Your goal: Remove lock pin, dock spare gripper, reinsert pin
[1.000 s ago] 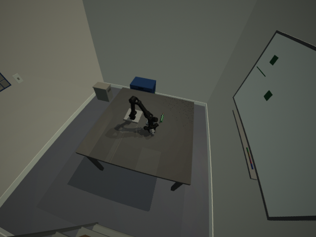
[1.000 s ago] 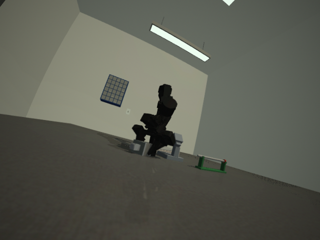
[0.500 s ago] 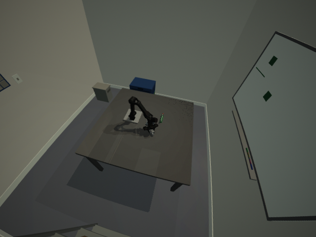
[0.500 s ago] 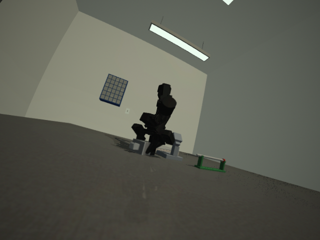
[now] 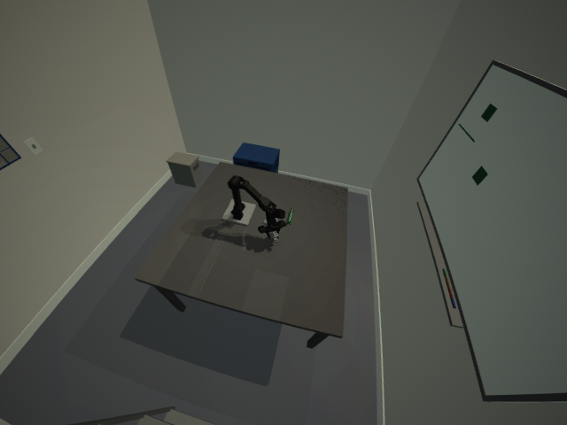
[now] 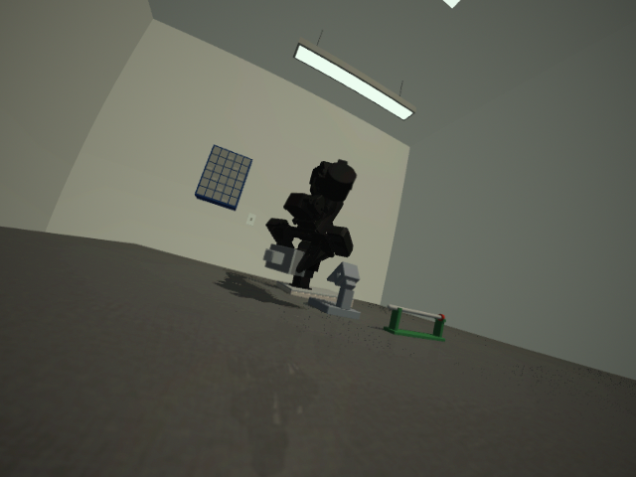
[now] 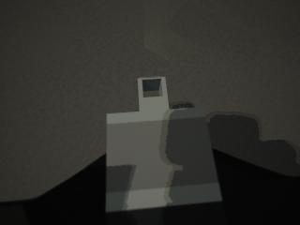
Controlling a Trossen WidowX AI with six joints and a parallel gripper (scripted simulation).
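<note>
Right now the grey mount is 5 cm behind my gripper tip, 15 cm to the left of it and 1 cm below it. Round my gripper tip: green cradle (6 cm ahead, 27 cm to the left, 4 cm below); spare gripper (2 cm above).
</note>
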